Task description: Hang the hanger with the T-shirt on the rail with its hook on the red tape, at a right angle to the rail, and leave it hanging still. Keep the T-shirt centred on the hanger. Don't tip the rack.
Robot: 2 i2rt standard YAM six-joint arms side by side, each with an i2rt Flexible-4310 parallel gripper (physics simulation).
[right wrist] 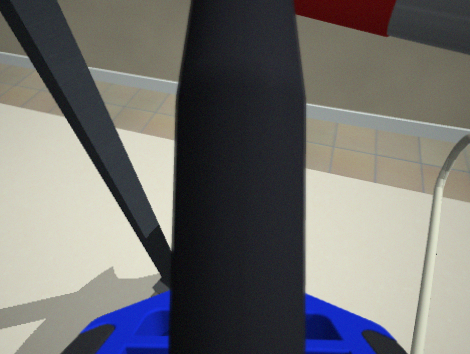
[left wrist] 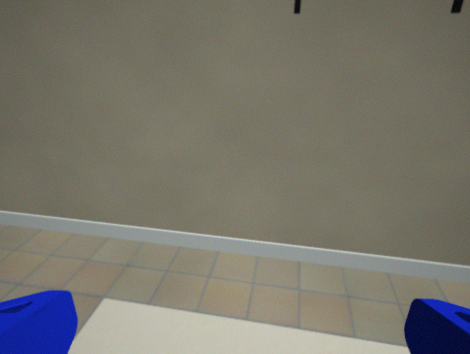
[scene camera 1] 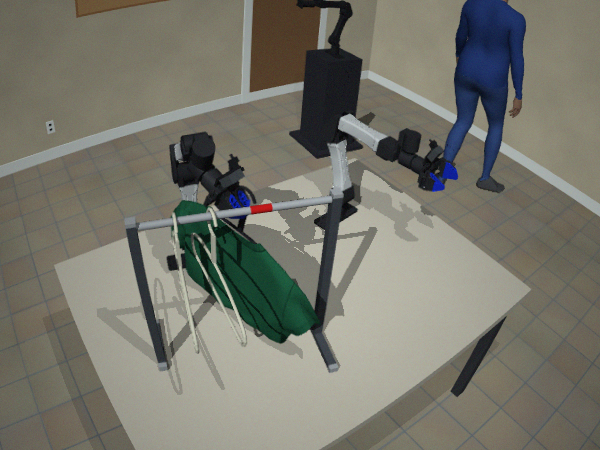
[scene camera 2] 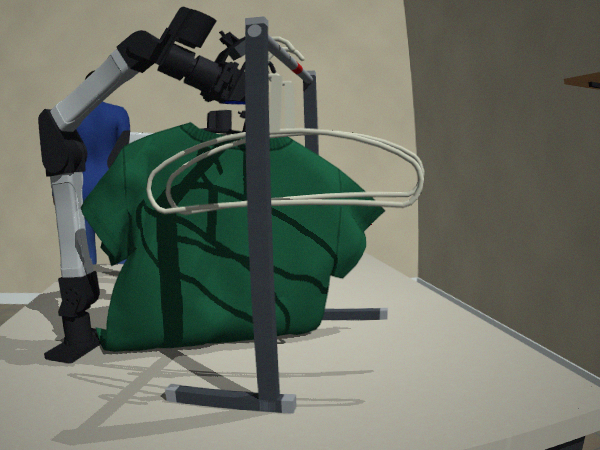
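The green T-shirt (scene camera 1: 250,280) (scene camera 2: 300,240) hangs on a black hanger (scene camera 1: 241,223) (right wrist: 237,175), spread roughly across the rail line, its hem low near the table top. My right gripper (scene camera 1: 240,201) (right wrist: 237,290) is shut on this hanger's upper part, close behind the rail (scene camera 1: 300,203) (scene camera 2: 282,54) (right wrist: 430,25) and left of the red tape (scene camera 1: 261,208) (scene camera 2: 299,67) (right wrist: 350,15) in scene camera 1. Whether the hook is over the rail is unclear; the post hides part of it in scene camera 2. My left gripper (scene camera 1: 444,178) (left wrist: 239,309) is open and empty, far right in scene camera 1.
Two cream hangers (scene camera 1: 186,290) (scene camera 2: 350,134) (right wrist: 430,250) hang on the rail left of the tape in scene camera 1. The rack's dark posts (scene camera 1: 327,260) (scene camera 2: 260,200) stand on the table (scene camera 1: 425,310). A person in blue (scene camera 1: 487,55) stands beyond the left arm.
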